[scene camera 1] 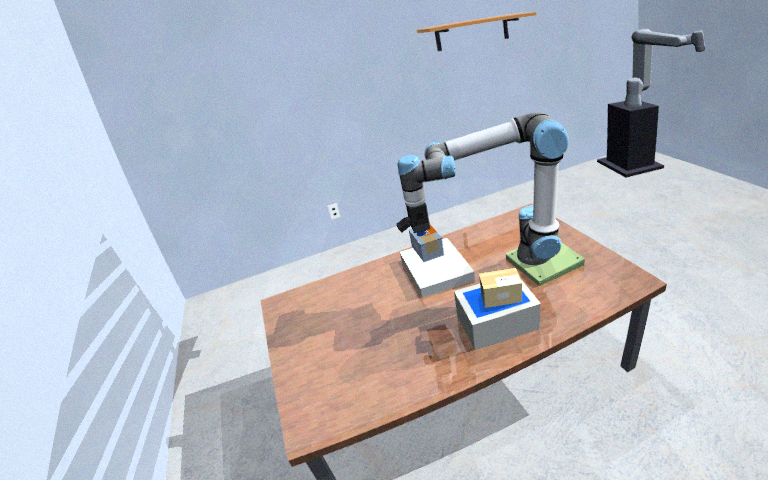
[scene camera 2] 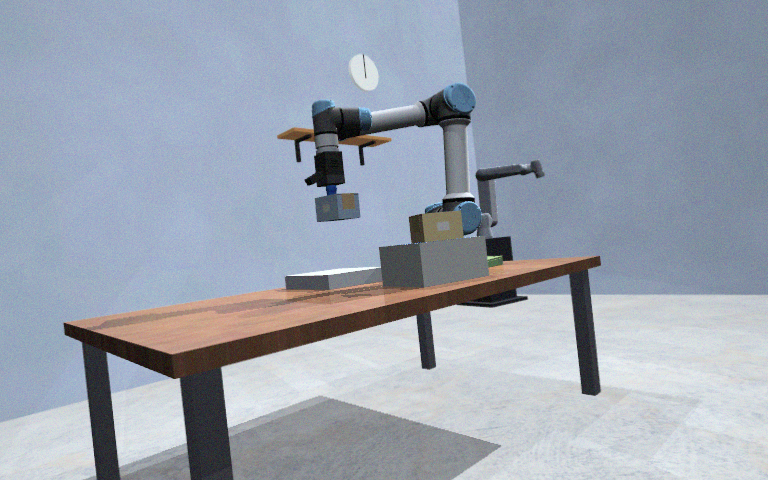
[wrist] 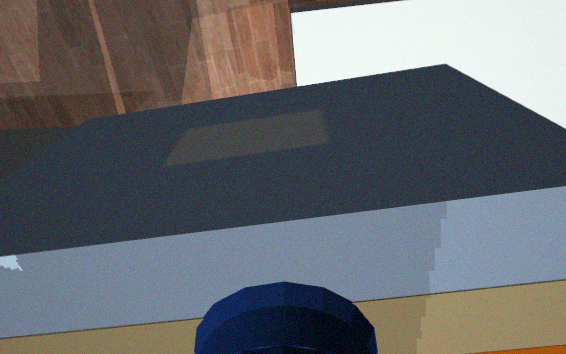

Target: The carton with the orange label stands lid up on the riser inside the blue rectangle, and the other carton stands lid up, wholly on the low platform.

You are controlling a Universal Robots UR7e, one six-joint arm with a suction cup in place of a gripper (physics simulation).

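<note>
My gripper, a blue suction cup (scene camera 1: 422, 232) (scene camera 2: 331, 190) (wrist: 285, 320), is shut on the top of the blue-grey carton (scene camera 1: 425, 252) (scene camera 2: 337, 207) (wrist: 250, 192). This carton has an orange label on its lid and hangs level, lid up. In scene camera 2 a clear gap shows between it and the white low platform (scene camera 1: 442, 277) (scene camera 2: 339, 277) (wrist: 450, 35). The tan carton (scene camera 1: 501, 291) (scene camera 2: 436, 227), with white labels, stands lid up on the grey riser (scene camera 1: 506, 328) (scene camera 2: 433, 266). It covers part of the blue rectangle (scene camera 1: 474, 305); the rectangle's back part is hidden behind it.
The arm's green base plate (scene camera 1: 552, 270) (scene camera 2: 495, 260) is on the wooden table (scene camera 1: 351, 384) (scene camera 2: 186, 333), behind the riser. The riser stands close to the low platform, nearer the front edge. A wall shelf (scene camera 1: 475, 22) (scene camera 2: 294, 134) and a second arm on a black pedestal (scene camera 1: 631, 135) are in the background.
</note>
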